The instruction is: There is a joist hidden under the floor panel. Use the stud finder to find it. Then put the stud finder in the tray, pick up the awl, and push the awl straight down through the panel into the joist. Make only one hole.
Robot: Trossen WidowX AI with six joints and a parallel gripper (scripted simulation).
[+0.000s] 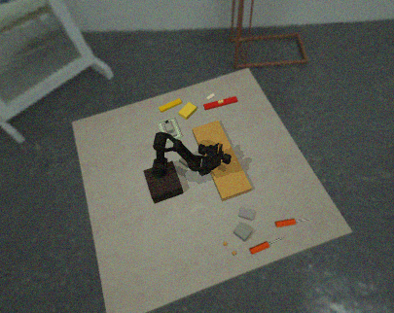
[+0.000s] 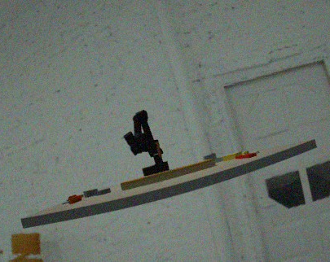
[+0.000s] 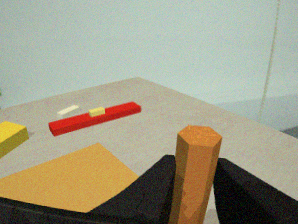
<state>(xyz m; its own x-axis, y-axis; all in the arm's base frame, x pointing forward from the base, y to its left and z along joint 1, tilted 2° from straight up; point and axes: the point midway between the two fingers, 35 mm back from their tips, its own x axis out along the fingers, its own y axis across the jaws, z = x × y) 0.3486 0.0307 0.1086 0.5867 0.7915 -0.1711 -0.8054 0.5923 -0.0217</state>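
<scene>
The awl lies 6 cm below my gripper tip. Round my gripper tip: stud finder (28 cm behind, 31 cm to the left, 15 cm below); pale green tray (28 cm behind, 29 cm to the left, 18 cm below); yellow block (13 cm behind, 42 cm to the left, 18 cm below).
</scene>
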